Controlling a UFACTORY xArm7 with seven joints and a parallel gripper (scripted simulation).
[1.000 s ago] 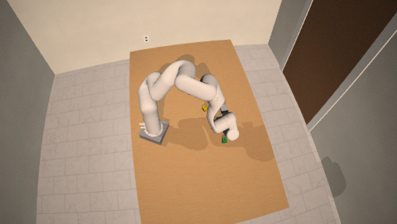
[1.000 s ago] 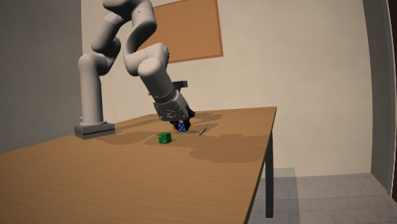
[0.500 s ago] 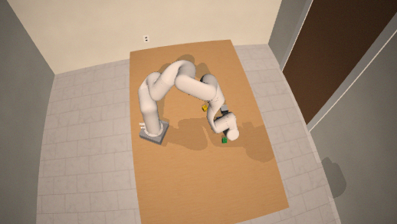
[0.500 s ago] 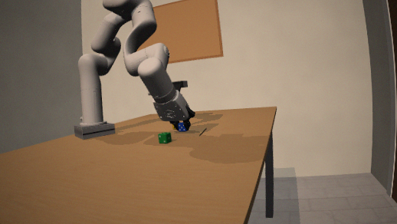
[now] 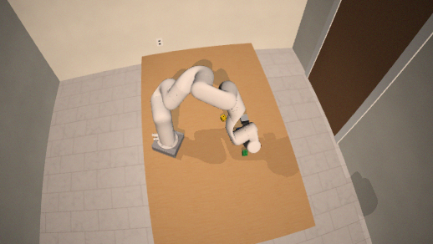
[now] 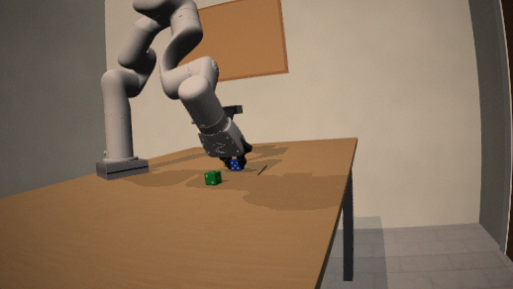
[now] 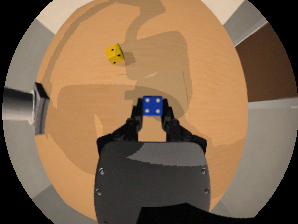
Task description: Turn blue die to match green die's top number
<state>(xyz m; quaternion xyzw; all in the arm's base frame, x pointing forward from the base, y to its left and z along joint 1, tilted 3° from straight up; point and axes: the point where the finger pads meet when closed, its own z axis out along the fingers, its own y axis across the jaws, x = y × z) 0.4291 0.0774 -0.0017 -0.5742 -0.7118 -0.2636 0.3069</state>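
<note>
Right now the blue die is 1 cm to the left of my hand and 1 cm below it. From my hand the other things lie so: green die: 2 cm ahead, 13 cm to the right, 2 cm below; yellow die: 10 cm behind, 10 cm to the left, 2 cm below.
</note>
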